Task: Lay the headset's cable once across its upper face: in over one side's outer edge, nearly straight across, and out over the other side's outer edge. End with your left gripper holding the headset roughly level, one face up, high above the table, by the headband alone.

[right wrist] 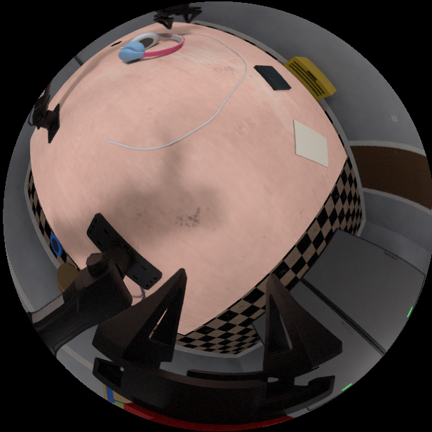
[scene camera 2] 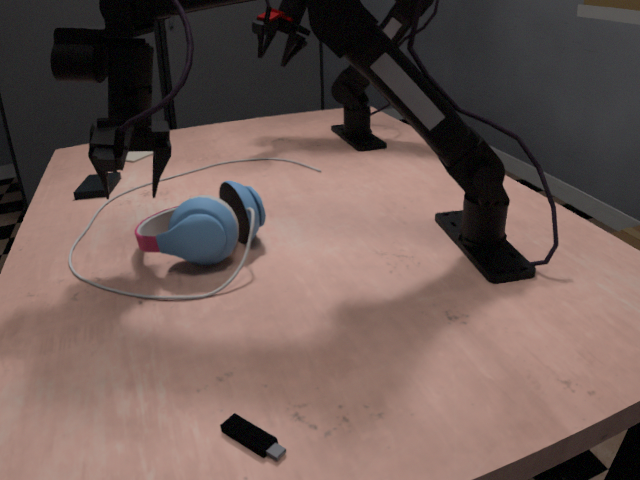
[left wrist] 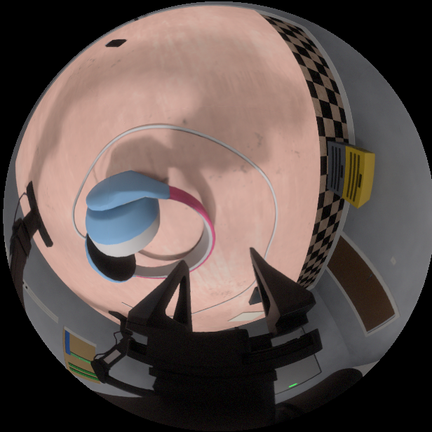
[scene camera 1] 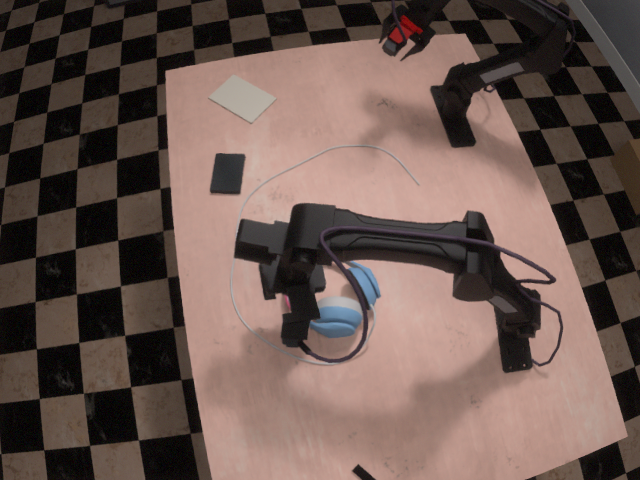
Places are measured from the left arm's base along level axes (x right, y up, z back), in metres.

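Pixels of known places: left gripper, fingertip midpoint: (scene camera 2: 130,197); right gripper, fingertip midpoint: (scene camera 2: 270,62); left arm's base, link origin: (scene camera 2: 480,245) (scene camera 1: 510,326); right arm's base, link origin: (scene camera 2: 357,138) (scene camera 1: 452,115).
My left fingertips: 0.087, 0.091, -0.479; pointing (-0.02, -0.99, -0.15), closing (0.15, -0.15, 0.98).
Ahead of a thing's pixels: the offset from my left fingertips to its top centre, as dx, dy, dz. "spot": to the spot under its first point.
The headset (scene camera 1: 336,316) (scene camera 2: 204,232) (left wrist: 122,220) (right wrist: 132,51), with blue cups and a pink headband @(spot: -0.043, -0.050, +0.020) (scene camera 2: 147,242) (left wrist: 207,220) (right wrist: 167,49), lies on the table. Its thin pale cable (scene camera 1: 359,145) (scene camera 2: 178,298) (left wrist: 275,200) (right wrist: 145,149) comes down from one cup and loops on the table around the headset's outside, with a loose end beyond; no part crosses the upper face. My left gripper (scene camera 2: 131,196) (left wrist: 216,258) (right wrist: 178,25) is open and empty above the table, near the headband; its arm hides part of the headset in scene camera 1. My right gripper (scene camera 1: 391,50) (scene camera 2: 271,60) (right wrist: 226,277) is open and empty, far from the headset.
A dark flat block @(+0.311, -0.076, -0.130) (scene camera 1: 227,173) (scene camera 2: 98,186) (right wrist: 272,77) and a cream pad @(+0.541, -0.086, -0.104) (scene camera 1: 242,98) (right wrist: 310,142) lie beyond the cable. A black USB stick @(-0.368, -0.083, +0.134) (scene camera 1: 364,472) (scene camera 2: 250,435) (left wrist: 116,43) lies near the table's front. Both arm bases stand at the right in scene camera 1.
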